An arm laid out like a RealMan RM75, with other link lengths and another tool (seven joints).
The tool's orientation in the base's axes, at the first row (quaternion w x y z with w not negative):
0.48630 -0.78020 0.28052 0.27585
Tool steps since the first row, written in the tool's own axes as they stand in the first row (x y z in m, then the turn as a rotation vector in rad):
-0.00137 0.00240 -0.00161 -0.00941 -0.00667 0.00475
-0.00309 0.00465 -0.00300 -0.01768 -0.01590 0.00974
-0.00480 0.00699 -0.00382 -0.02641 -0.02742 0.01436
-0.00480 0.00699 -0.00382 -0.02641 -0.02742 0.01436
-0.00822 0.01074 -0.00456 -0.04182 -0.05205 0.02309
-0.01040 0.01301 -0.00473 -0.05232 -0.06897 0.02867
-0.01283 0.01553 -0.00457 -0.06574 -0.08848 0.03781
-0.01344 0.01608 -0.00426 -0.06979 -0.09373 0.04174
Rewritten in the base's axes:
-0.00239 -0.00213 0.00012 -0.00254 0.00840 0.00887
-0.00494 -0.00394 0.00049 -0.00252 0.01777 0.01839
-0.00765 -0.00526 0.00059 -0.00114 0.02773 0.02975
-0.00765 -0.00526 0.00059 -0.00114 0.02773 0.02975
-0.01254 -0.00674 0.00100 0.00424 0.04742 0.05220
-0.01562 -0.00737 0.00123 0.00805 0.06055 0.06771
-0.01910 -0.00774 0.00135 0.01112 0.07839 0.08551
-0.01996 -0.00756 0.00134 0.01141 0.08460 0.09006

